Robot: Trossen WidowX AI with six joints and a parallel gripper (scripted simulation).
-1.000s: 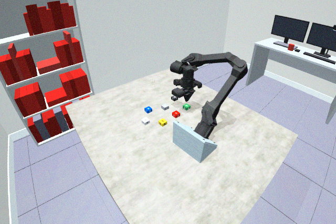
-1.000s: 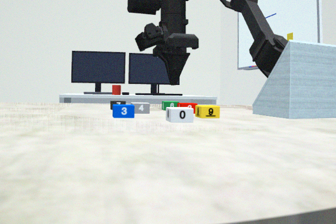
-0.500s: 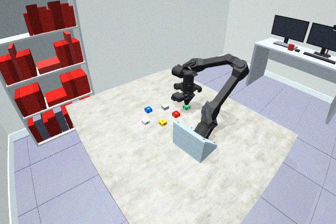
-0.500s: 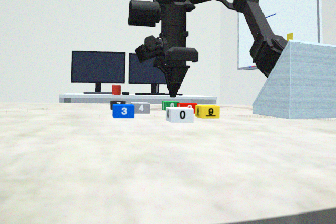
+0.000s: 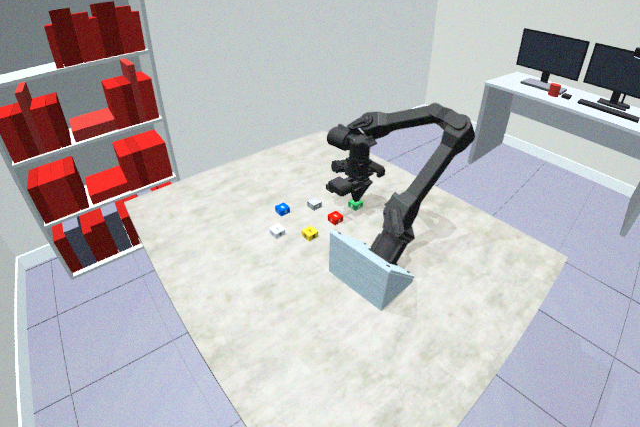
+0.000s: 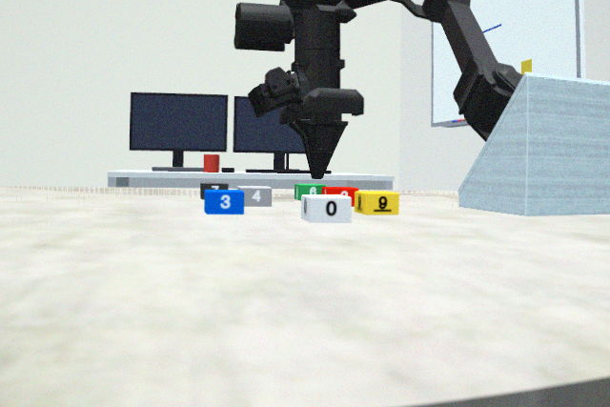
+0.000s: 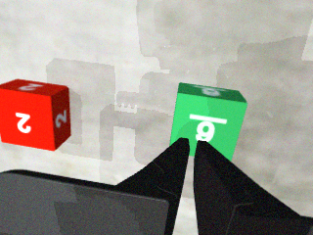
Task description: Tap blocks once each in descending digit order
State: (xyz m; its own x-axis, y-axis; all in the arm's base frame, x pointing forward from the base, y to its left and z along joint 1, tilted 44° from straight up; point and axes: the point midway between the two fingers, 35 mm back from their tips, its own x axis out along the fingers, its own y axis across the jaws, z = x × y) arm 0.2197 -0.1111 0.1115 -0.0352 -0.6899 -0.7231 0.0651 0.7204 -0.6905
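Right now the green block is 2 cm below my gripper tip, 1 cm to the right of it and 1 cm ahead of it. From my gripper tip the other things lie so: black block: 12 cm ahead, 2 cm to the right, 2 cm below; then red block: 9 cm to the left, 2 cm below; then grey block: 10 cm ahead, 8 cm to the left, 2 cm below.
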